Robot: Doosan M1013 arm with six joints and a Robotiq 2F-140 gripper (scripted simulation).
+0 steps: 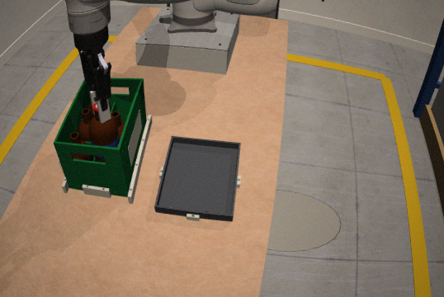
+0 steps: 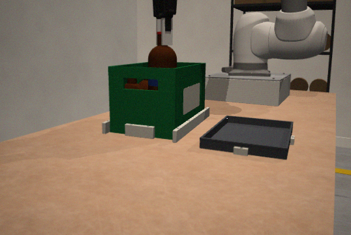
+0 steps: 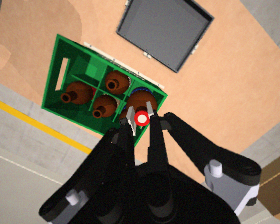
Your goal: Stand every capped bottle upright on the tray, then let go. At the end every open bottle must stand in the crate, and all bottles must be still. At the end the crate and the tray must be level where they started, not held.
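Now: hand 8 cm above the bottle. The rest, counted from my hand: crate: 18 cm below, 9 cm behind, 4 cm to the right; dark grey tray: 25 cm below, 22 cm to the left, 2 cm behind.
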